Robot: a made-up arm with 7 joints.
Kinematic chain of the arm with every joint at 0, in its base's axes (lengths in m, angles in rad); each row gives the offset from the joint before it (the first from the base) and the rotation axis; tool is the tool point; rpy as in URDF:
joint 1: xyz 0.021 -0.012 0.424 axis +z
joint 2: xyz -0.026 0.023 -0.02 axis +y
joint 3: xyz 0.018 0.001 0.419 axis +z
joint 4: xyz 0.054 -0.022 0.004 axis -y
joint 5: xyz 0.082 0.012 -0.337 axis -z
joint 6: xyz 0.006 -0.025 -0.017 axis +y
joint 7: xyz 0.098 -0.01 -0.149 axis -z
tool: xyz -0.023 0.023 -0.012 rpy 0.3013 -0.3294 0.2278
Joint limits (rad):
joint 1: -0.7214..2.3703
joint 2: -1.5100..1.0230
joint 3: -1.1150..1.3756
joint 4: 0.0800..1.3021
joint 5: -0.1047..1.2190
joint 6: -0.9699..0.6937
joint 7: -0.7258..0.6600
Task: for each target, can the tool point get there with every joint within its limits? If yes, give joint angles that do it. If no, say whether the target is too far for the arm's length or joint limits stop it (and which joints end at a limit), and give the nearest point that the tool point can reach.
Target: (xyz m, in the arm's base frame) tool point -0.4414 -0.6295 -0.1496
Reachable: no: joint limits stop it (at a limit: joint 1, joint 2, joint 7) | nearest point -0.0868 -0.4498 0.2129 | short by 0.538 m
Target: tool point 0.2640 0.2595 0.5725
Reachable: yes | joints 1.2122 -0.3667 -0.3004 0.5917 1.0820 0.3345 -0.1996
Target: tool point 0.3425 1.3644 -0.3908
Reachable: no: too far | nearest point 0.1818 0.6765 0.1371 | short by 0.882 m
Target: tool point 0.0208 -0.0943 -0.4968
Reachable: no: joint limits stop it (at a limit: joint 1, joint 2, joint 7) | nearest point 0.1677 -0.1698 0.0365 | short by 0.558 m
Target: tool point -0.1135 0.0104 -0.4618
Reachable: no: joint limits stop it (at a limit: joint 1, joint 2, joint 7) | nearest point -0.1863 0.1146 0.0292 | short by 0.507 m
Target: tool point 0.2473 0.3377 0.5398
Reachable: yes | joints 0.2287 -0.2997 0.7836 0.5643 0.6151 0.2210 -0.2316
